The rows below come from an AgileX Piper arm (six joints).
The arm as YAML. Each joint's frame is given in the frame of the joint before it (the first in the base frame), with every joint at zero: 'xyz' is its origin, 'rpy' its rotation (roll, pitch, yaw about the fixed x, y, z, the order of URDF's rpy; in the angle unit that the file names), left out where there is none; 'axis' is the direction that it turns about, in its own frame. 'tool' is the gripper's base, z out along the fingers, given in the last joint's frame.
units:
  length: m
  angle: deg
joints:
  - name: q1
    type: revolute
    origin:
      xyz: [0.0, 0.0, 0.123]
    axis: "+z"
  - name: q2
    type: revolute
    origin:
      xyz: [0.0, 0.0, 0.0]
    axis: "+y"
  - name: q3
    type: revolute
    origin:
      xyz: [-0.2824, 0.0, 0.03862]
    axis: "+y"
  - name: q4
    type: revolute
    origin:
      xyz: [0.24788, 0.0, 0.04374]
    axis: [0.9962, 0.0, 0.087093]
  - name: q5
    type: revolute
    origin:
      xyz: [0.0, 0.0, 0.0]
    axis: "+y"
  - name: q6
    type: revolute
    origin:
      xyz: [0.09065, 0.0, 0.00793]
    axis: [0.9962, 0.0, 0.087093]
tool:
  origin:
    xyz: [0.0, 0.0, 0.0]
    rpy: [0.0, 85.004, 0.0]
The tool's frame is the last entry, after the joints.
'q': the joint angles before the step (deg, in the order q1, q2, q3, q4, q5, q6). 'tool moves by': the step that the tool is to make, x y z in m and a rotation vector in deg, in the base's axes. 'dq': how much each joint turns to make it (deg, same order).
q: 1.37 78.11 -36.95 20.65 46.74 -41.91
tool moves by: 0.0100 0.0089 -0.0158 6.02 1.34 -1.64
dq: 0.00 4.83 0.42 9.70 -2.57 -5.63
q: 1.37 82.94 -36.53 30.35 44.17 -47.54
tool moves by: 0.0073 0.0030 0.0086 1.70 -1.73 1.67
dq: 0.00 0.13 -2.14 2.06 1.43 -2.65
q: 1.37 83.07 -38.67 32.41 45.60 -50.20
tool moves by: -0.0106 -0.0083 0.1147 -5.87 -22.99 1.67
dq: 0.00 -17.20 -11.60 -9.91 4.71 5.10
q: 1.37 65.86 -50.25 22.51 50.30 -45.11
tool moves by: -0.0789 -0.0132 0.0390 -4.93 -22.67 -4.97
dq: 0.02 -23.65 7.02 -8.11 -7.27 4.16
